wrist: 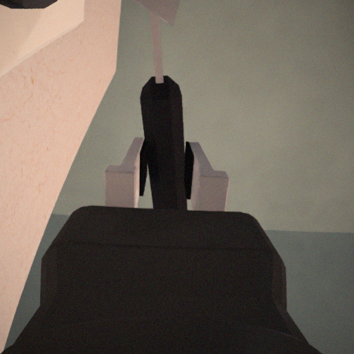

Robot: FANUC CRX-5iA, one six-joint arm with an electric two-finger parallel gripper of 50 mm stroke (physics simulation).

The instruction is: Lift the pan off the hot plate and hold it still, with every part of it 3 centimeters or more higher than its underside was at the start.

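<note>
The pan's black handle (163,120) runs up and down the middle of the wrist view, between the fingers. A thin pale metal stem joins it to the pan (162,9), of which only a grey corner shows at the top edge. My gripper (165,157) is shut on the handle, with a dark pad on either side of it. The near end of the handle is hidden behind the dark gripper body. The pan's underside and its height above the hot plate cannot be made out here.
A pinkish speckled counter top (45,135) fills the left side, its edge slanting down to the lower left. A cream-coloured block (55,30) with a black round part (29,2) is at the top left. A grey-green surface lies beyond the counter's edge.
</note>
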